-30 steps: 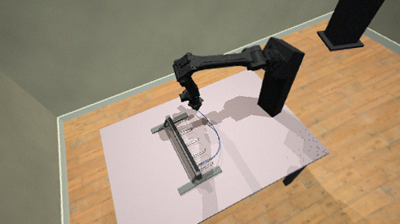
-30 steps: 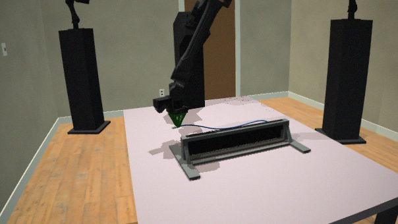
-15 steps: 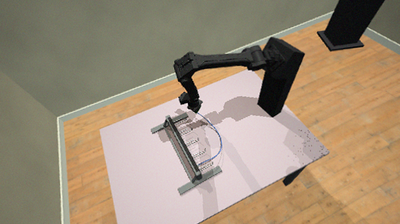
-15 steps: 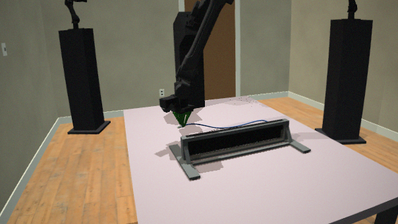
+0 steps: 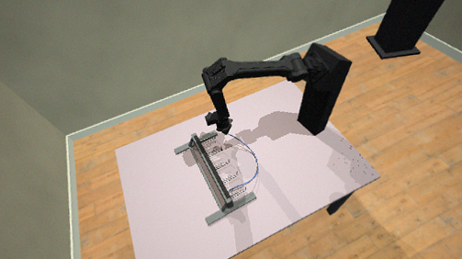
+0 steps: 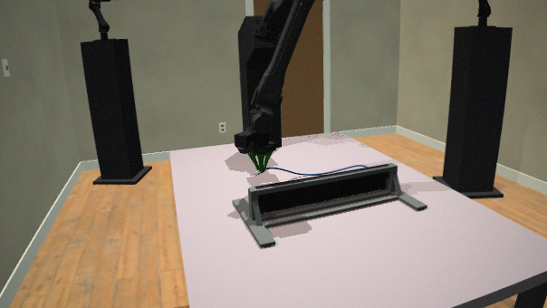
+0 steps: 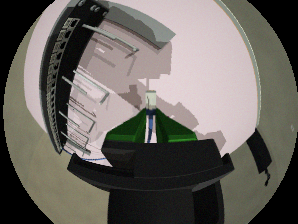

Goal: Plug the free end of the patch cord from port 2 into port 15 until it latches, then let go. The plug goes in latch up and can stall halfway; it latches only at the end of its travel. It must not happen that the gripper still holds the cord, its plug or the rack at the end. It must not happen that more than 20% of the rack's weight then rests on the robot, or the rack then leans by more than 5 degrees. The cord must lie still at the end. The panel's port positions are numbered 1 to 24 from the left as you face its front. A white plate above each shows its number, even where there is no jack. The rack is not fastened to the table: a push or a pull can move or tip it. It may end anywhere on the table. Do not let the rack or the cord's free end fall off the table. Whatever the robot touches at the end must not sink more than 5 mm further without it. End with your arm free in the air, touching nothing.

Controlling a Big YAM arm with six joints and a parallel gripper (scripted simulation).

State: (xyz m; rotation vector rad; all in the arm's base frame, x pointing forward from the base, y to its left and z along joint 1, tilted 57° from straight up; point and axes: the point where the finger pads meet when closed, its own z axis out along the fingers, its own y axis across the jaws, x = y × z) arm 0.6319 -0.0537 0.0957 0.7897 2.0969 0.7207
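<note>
My gripper is now 20 mm short of the plug and 10 mm to the left of it.
</note>
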